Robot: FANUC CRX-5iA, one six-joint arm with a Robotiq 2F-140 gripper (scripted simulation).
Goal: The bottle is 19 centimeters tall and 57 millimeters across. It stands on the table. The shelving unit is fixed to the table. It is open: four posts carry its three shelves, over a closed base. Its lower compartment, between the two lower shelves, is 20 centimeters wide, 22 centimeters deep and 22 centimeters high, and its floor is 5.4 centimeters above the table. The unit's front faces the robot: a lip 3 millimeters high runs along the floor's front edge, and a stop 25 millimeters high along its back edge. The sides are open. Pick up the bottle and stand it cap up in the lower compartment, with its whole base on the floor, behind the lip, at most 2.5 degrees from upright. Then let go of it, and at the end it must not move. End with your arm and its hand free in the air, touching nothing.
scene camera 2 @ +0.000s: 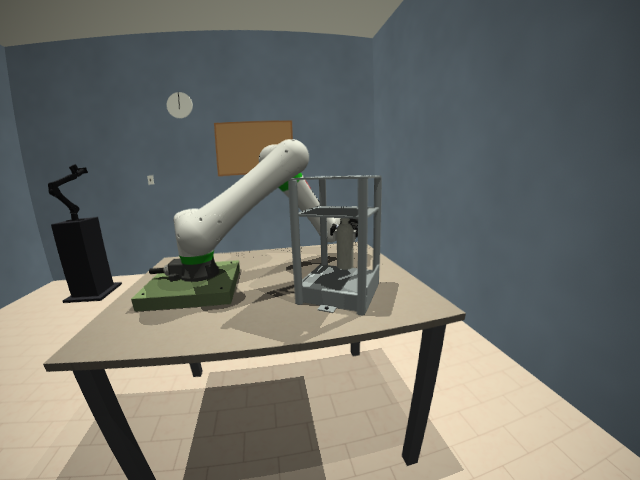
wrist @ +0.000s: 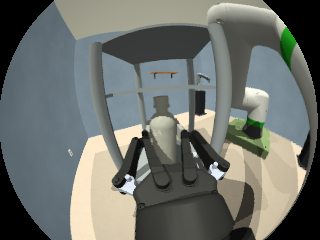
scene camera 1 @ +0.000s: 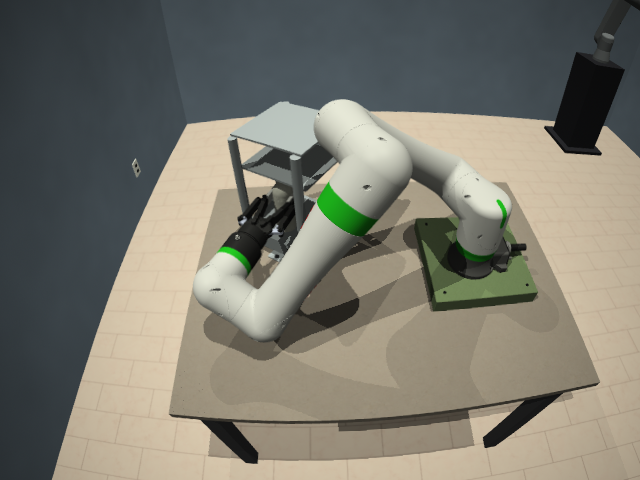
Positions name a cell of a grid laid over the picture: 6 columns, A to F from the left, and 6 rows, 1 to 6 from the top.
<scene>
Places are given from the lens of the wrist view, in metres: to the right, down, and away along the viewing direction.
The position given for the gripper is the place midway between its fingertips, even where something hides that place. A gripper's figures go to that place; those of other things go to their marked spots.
gripper (wrist: D4): 0.01, 0.01, 0.23
pale grey bottle (wrist: D4): 0.01, 0.01, 0.17
grey shelving unit (wrist: D2): 0.02, -0.17, 0.14
The marked spots on the grey shelving unit and the pale grey bottle are 0.18 m apart.
</scene>
